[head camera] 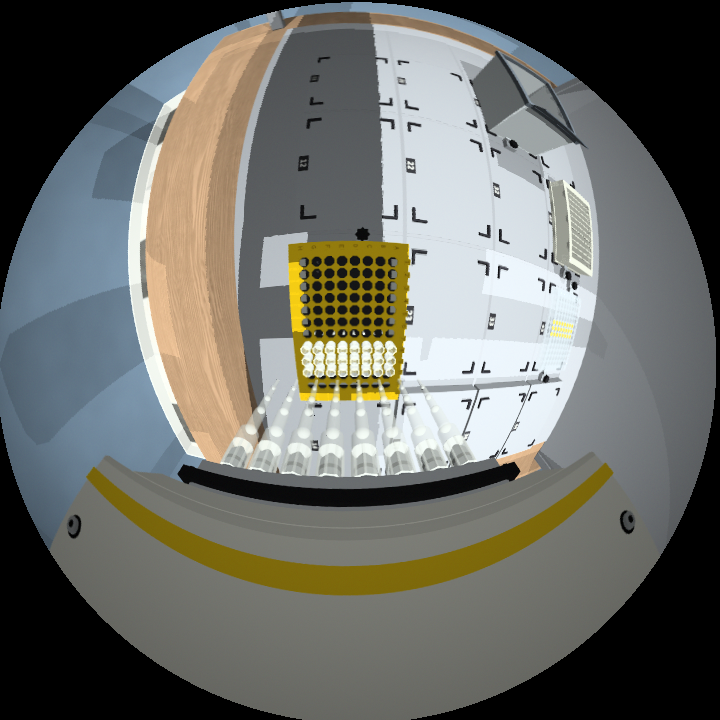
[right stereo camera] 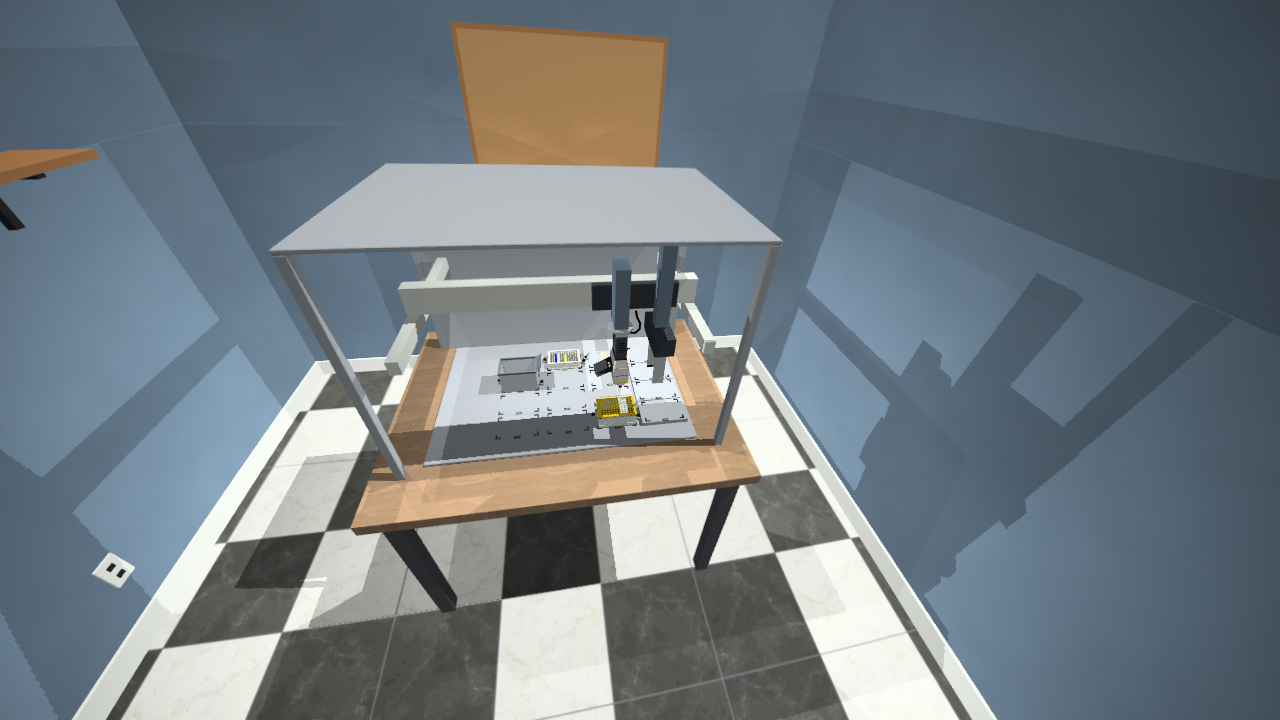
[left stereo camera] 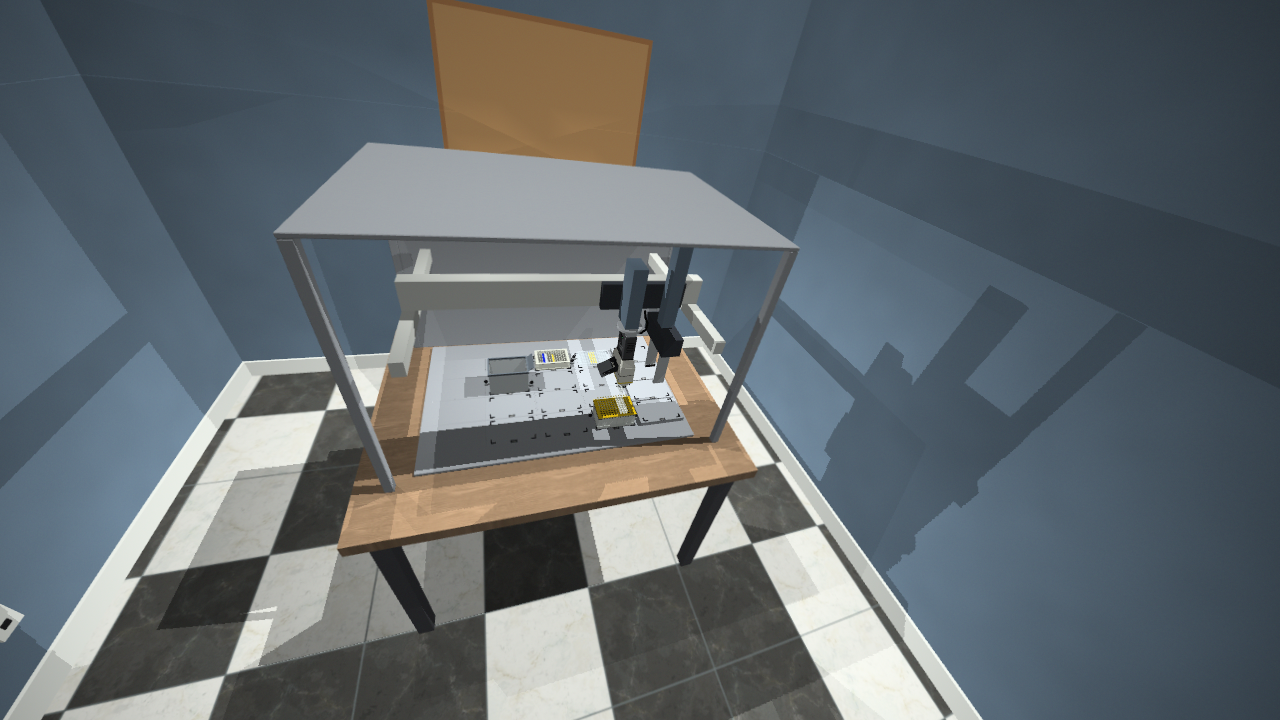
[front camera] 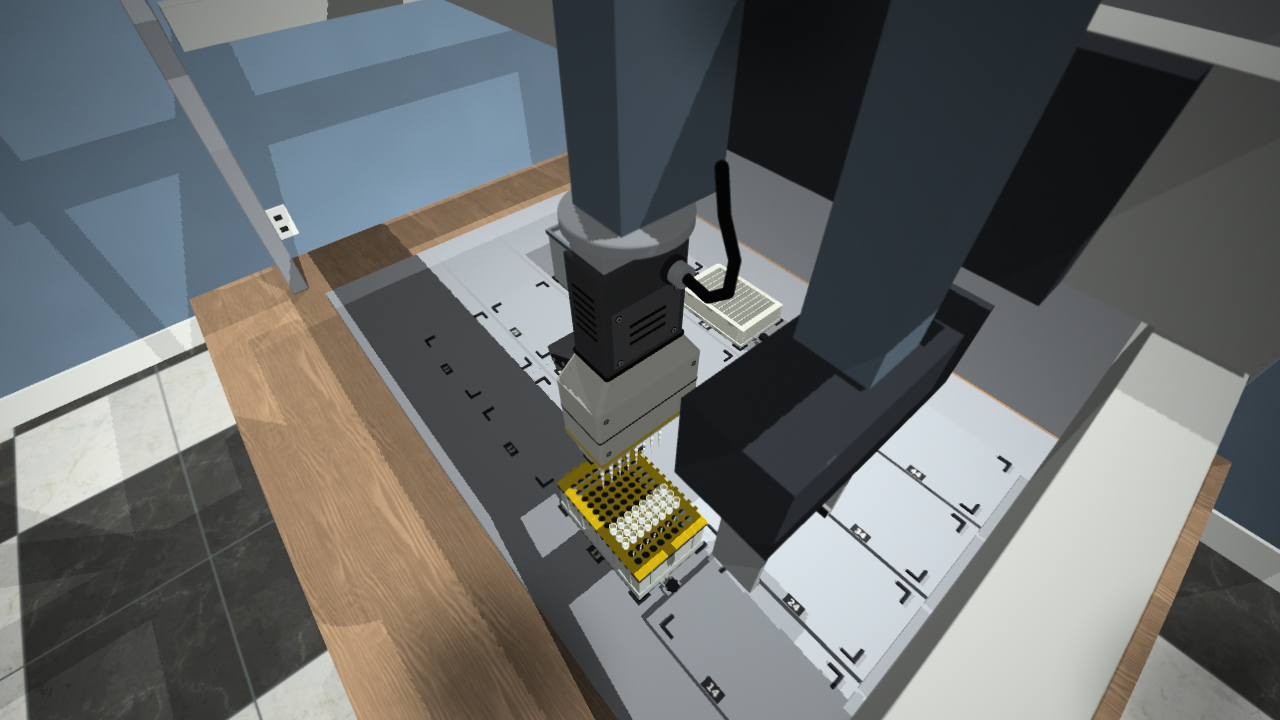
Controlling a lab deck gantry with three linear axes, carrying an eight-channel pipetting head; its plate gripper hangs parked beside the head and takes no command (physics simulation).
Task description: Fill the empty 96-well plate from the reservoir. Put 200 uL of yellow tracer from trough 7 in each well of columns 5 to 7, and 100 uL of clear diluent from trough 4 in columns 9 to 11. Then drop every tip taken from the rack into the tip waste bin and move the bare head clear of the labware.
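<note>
The pipetting head carries a row of eight clear tips above the yellow tip rack. Three rows of white tips stand in the rack; many other holes are empty. My plate gripper hangs parked beside the head, fingers apart, holding no plate. The 96-well plate shows three yellow columns in the head view; the front view hides it. The cream reservoir stands between the plate and the grey waste bin. Any liquid in the tips cannot be made out.
A wooden table edge runs along the front of the deck. Numbered deck positions with black corner marks lie around the rack. Clamp knobs sit by the rack and the reservoir. Enclosure posts stand at the table's front corners.
</note>
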